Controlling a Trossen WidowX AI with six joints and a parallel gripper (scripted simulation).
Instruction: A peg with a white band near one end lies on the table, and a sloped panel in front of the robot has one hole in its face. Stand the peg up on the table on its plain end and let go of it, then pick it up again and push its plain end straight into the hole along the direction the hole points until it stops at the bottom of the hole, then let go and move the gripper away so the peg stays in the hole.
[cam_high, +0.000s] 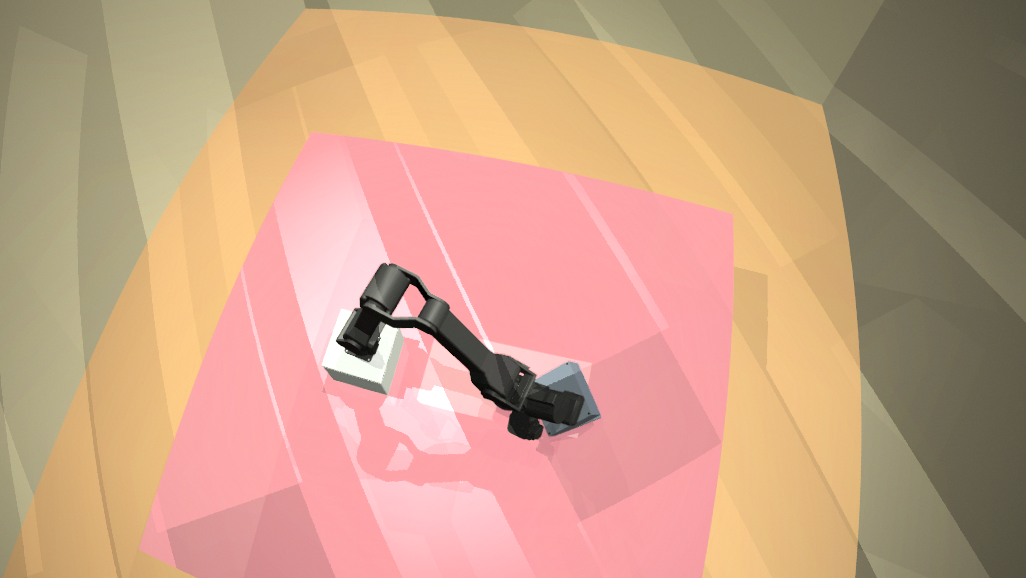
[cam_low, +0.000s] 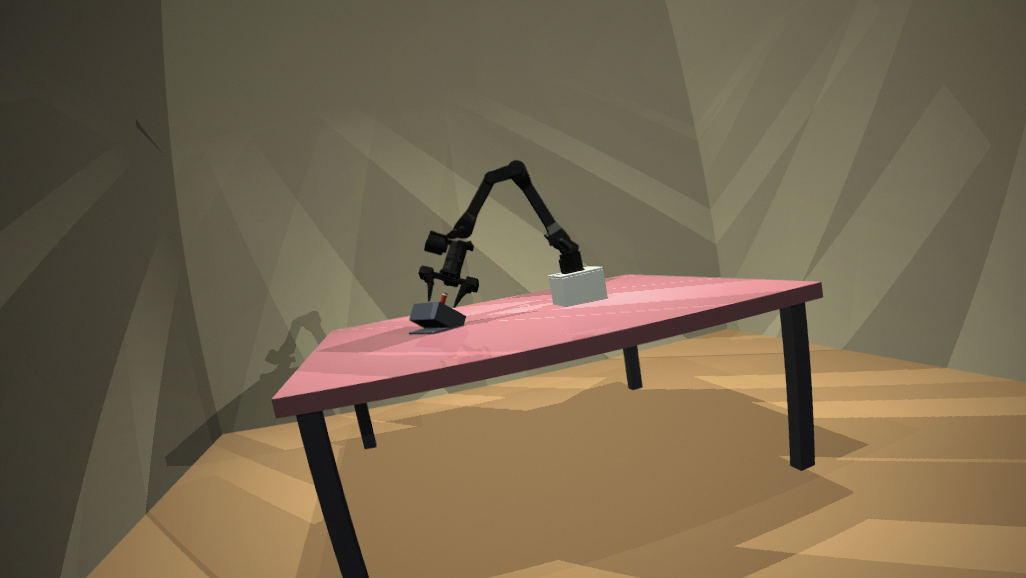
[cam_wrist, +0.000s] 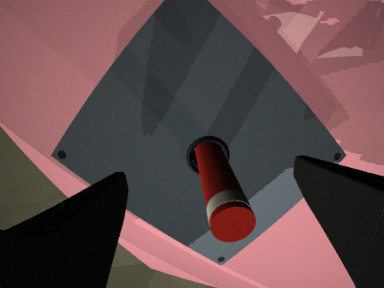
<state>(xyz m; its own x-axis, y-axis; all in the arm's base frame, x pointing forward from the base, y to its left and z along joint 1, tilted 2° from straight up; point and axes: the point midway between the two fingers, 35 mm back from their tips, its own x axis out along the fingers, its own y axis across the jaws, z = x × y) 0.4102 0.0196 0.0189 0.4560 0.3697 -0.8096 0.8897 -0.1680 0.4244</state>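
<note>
My gripper tip is now 1 cm past the red peg, 1 cm to the left of it and 1 cm below it. From my gripper tip the other things lie so: grey sloped panel (2 cm ahead, 2 cm to the left, 4 cm below).
</note>
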